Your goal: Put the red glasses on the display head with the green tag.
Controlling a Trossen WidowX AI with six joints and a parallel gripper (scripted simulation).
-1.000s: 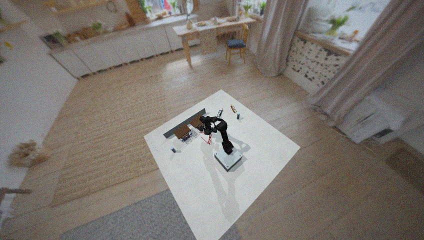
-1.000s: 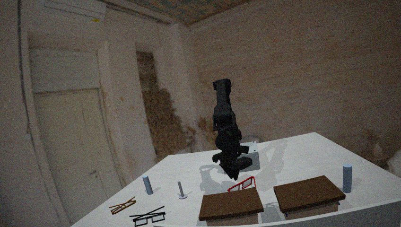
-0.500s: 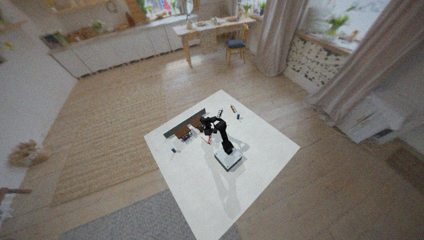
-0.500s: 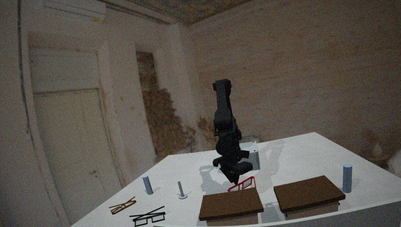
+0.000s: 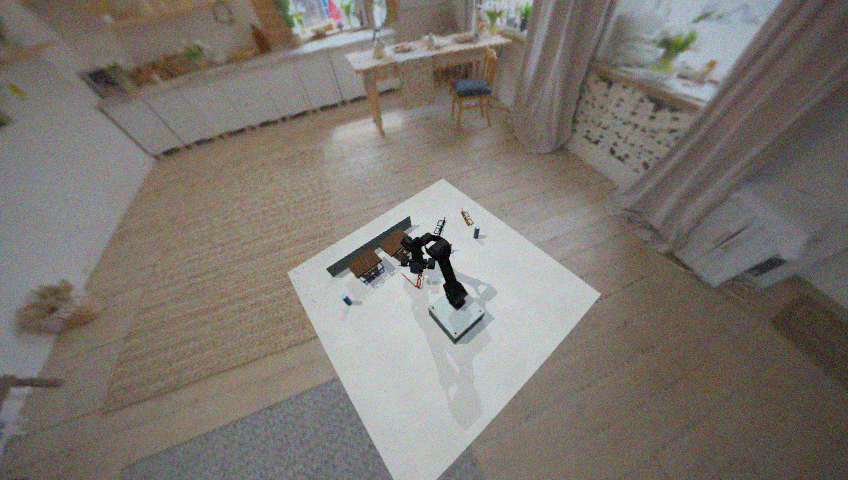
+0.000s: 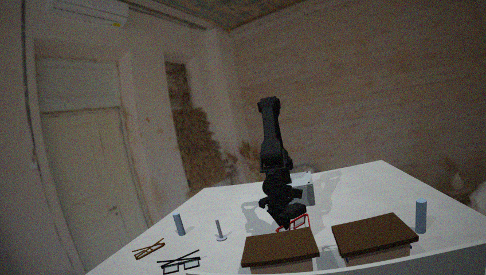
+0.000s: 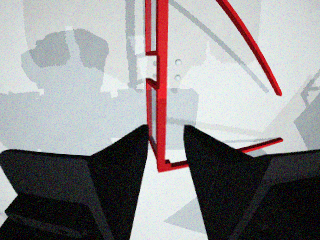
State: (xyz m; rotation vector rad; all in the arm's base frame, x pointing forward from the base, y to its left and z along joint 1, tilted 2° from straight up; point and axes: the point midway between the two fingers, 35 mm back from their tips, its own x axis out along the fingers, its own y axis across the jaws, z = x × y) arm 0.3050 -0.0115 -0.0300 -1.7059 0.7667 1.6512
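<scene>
Now: the thin grey post 240 mm to the right of my gripper tip, 20 mm behind it and 10 mm below it.
</scene>
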